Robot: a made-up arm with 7 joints. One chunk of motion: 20 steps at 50 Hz.
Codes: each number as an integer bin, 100 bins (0 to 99) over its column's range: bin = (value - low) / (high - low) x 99, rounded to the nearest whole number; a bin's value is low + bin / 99 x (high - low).
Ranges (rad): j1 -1.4..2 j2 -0.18..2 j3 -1.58..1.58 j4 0..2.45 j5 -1.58..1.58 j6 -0.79..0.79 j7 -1.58..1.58
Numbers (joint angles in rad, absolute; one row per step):
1: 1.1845 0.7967 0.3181 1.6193 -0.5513 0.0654 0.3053
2: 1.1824 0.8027 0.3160 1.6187 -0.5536 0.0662 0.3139
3: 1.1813 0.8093 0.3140 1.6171 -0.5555 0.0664 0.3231
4: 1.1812 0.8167 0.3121 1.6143 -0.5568 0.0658 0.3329
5: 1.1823 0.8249 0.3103 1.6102 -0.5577 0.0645 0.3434
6: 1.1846 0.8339 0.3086 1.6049 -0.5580 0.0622 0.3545
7: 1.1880 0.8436 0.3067 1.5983 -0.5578 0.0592 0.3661
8: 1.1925 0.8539 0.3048 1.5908 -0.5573 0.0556 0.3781
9: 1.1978 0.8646 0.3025 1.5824 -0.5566 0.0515 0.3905
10: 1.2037 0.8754 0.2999 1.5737 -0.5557 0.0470 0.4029
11: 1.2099 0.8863 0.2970 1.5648 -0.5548 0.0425 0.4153
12: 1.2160 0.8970 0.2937 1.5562 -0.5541 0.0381 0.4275
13: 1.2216 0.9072 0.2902 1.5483 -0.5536 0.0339 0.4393
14: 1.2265 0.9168 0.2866 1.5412 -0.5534 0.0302 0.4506
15: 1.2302 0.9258 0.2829 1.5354 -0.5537 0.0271 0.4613
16: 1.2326 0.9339 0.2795 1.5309 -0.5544 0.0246 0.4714
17: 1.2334 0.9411 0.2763 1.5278 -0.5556 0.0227 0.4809
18: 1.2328 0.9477 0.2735 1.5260 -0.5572 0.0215 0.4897
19: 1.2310 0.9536 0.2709 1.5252 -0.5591 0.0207 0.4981
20: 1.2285 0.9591 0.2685 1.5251 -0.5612 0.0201 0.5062
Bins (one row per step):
1: 75 44 59 65 32 54 59
2: 75 45 59 65 32 54 59
3: 75 45 59 65 32 54 60
4: 75 45 59 65 32 54 60
5: 75 46 59 65 32 54 60
6: 75 46 59 65 32 53 61
7: 75 46 59 65 32 53 61
8: 75 47 59 64 32 53 61
9: 76 47 59 64 32 53 62
10: 76 48 59 64 32 52 62
11: 76 48 59 63 32 52 63
12: 76 49 59 63 32 52 63
13: 76 49 59 63 32 52 63
14: 76 50 58 62 32 51 64
15: 77 50 58 62 32 51 64
16: 77 51 58 62 32 51 64
17: 77 51 58 62 32 51 65
18: 77 51 58 62 32 51 65
19: 77 51 58 62 32 51 65
20: 77 52 58 62 32 51 65

